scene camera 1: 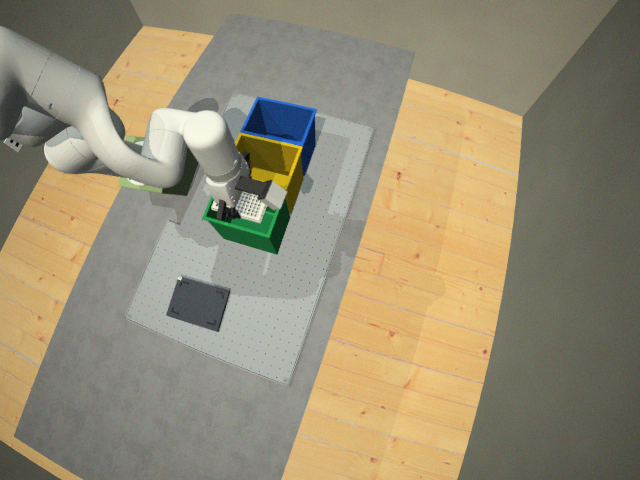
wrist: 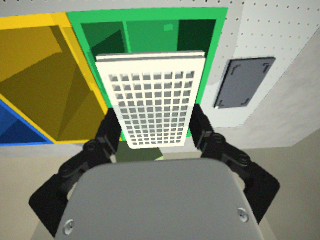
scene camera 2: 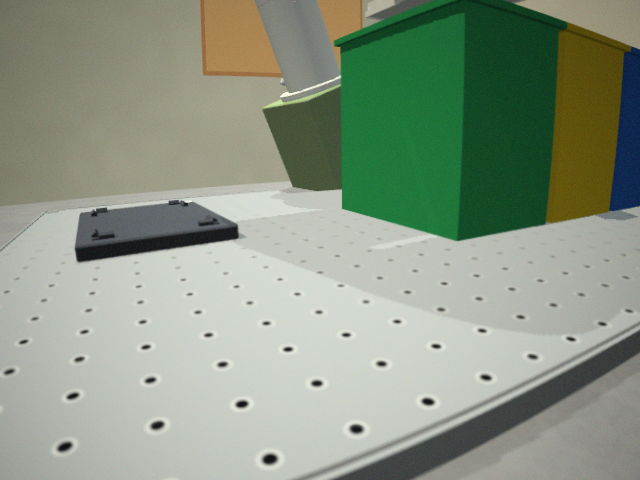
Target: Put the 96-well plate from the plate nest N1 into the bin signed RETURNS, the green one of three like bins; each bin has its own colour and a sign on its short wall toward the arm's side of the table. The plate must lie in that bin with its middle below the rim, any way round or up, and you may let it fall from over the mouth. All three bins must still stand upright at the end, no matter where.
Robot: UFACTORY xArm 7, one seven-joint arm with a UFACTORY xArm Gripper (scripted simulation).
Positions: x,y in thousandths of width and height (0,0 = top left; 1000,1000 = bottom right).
Labels:
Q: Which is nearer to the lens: the green bin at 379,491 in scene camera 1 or the yellow bin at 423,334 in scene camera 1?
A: The green bin.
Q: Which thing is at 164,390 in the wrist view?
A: A yellow bin.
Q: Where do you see a blue bin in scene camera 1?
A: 446,255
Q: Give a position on a dark plate nest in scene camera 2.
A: At 220,478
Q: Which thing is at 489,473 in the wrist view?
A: A white 96-well plate.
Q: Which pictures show my gripper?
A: Scene camera 1 and the wrist view only.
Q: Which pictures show the yellow bin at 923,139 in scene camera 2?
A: Scene camera 1, the wrist view and scene camera 2: all of them.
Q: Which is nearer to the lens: the green bin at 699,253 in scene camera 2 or the yellow bin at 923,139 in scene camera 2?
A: The green bin.

